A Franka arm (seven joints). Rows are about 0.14 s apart.
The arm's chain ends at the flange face. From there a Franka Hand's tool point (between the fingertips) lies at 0.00 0.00 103.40 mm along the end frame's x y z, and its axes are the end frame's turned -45 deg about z.
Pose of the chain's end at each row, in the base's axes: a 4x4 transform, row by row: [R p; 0 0 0 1], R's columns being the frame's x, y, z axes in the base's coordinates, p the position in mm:
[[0.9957, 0.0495, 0.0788, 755.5], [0.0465, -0.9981, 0.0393, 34.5], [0.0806, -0.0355, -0.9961, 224.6], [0, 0, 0, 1]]
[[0.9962, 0.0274, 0.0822, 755.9], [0.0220, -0.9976, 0.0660, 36.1], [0.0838, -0.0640, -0.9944, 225.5], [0, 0, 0, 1]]
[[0.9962, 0.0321, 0.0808, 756.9], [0.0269, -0.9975, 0.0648, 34.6], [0.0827, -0.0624, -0.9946, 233.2], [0, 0, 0, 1]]
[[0.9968, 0.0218, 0.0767, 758.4], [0.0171, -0.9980, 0.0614, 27.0], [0.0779, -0.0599, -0.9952, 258.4], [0, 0, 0, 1]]
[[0.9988, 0.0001, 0.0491, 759.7], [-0.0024, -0.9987, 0.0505, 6.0], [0.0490, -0.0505, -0.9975, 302.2], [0, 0, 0, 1]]
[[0.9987, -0.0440, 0.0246, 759.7], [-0.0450, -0.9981, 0.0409, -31.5], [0.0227, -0.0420, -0.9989, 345.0], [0, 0, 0, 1]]
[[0.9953, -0.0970, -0.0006, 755.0], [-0.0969, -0.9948, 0.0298, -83.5], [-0.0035, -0.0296, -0.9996, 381.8], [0, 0, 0, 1]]
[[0.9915, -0.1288, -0.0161, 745.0], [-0.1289, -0.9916, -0.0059, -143.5], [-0.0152, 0.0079, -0.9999, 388.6], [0, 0, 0, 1]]
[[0.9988, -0.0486, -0.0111, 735.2], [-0.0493, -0.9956, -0.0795, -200.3], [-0.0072, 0.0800, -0.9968, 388.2], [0, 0, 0, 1]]
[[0.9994, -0.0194, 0.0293, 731.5], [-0.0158, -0.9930, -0.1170, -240.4], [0.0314, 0.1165, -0.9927, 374.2], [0, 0, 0, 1]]
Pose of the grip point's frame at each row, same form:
[[0.6691, 0.7391, 0.0788, 763.6], [0.7386, -0.6729, 0.0393, 38.6], [0.0821, 0.0319, -0.9961, 121.6], [0, 0, 0, 1]]
[[0.6850, 0.7238, 0.0822, 764.4], [0.7210, -0.6899, 0.0660, 42.9], [0.1045, 0.0140, -0.9944, 122.7], [0, 0, 0, 1]]
[[0.6817, 0.7271, 0.0808, 765.3], [0.7244, -0.6863, 0.0648, 41.3], [0.1026, 0.0144, -0.9946, 130.4], [0, 0, 0, 1]]
[[0.6894, 0.7203, 0.0767, 766.3], [0.7178, -0.6936, 0.0614, 33.3], [0.0974, 0.0127, -0.9952, 155.5], [0, 0, 0, 1]]
[[0.7062, 0.7063, 0.0491, 764.8], [0.7045, -0.7079, 0.0505, 11.2], [0.0704, -0.0011, -0.9975, 199.1], [0, 0, 0, 1]]
[[0.7373, 0.6751, 0.0246, 762.2], [0.6739, -0.7376, 0.0409, -27.3], [0.0457, -0.0136, -0.9989, 241.7], [0, 0, 0, 1]]
[[0.7724, 0.6352, -0.0006, 754.9], [0.6349, -0.7719, 0.0298, -80.4], [0.0185, -0.0234, -0.9996, 278.4], [0, 0, 0, 1]]
[[0.7922, 0.6100, -0.0161, 743.3], [0.6100, -0.7923, -0.0059, -144.1], [-0.0163, -0.0052, -0.9999, 285.2], [0, 0, 0, 1]]
[[0.7406, 0.6719, -0.0111, 734.1], [0.6691, -0.7389, -0.0795, -208.5], [-0.0617, 0.0515, -0.9968, 285.1], [0, 0, 0, 1]]
[[0.7204, 0.6930, 0.0293, 734.5], [0.6910, -0.7133, -0.1170, -252.5], [-0.0602, 0.1046, -0.9927, 271.6], [0, 0, 0, 1]]

